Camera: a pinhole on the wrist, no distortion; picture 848 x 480 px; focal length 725.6 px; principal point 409.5 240.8 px. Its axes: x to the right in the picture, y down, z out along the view. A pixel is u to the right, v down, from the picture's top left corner.
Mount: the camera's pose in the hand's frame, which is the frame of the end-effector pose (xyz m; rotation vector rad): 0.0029 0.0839 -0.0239 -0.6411 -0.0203 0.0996
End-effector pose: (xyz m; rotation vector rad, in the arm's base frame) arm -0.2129 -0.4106 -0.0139 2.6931 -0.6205 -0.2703
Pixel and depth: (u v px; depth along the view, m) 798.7 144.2 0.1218
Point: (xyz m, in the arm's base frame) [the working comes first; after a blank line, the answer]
In the camera's frame: 0.0653 -0.0162 0.1218

-0.2363 -0.5901 -0.0379
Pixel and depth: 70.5 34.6 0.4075
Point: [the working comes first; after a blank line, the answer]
In the camera's frame: -0.1904 -0.1158 0.4075

-0.5681 -0.6156 -0.2527
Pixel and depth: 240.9 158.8 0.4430
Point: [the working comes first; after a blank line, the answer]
In the camera's frame: -0.1029 -0.0501 0.4430

-0.5262 -0.7170 -0.2181
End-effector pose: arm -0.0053 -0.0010 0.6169 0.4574 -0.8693 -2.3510
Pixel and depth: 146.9 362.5 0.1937
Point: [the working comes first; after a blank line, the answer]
In the camera's frame: -0.0701 0.0325 0.1937

0.0883 -0.0321 0.8555
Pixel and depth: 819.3 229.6 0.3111
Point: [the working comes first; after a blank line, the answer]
In the camera's frame: 0.1757 -0.0048 0.3111

-0.1279 -0.1699 0.9547
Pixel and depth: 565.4 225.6 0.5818
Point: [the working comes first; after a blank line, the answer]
In the camera's frame: 0.1250 -0.0122 0.5818

-0.1280 -0.1174 1.2251
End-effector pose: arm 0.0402 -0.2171 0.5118 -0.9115 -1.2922 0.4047
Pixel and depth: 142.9 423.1 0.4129
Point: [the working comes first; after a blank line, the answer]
In the camera's frame: -0.1517 0.1037 0.4129

-0.1507 -0.0181 0.0941
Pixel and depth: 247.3 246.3 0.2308
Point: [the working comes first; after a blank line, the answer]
In the camera's frame: -0.0516 0.0017 0.2308

-0.0782 -0.0726 0.3070
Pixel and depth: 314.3 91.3 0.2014
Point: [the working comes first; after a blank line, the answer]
In the camera's frame: -0.0264 -0.0415 0.2014

-0.0829 -0.0801 0.3644
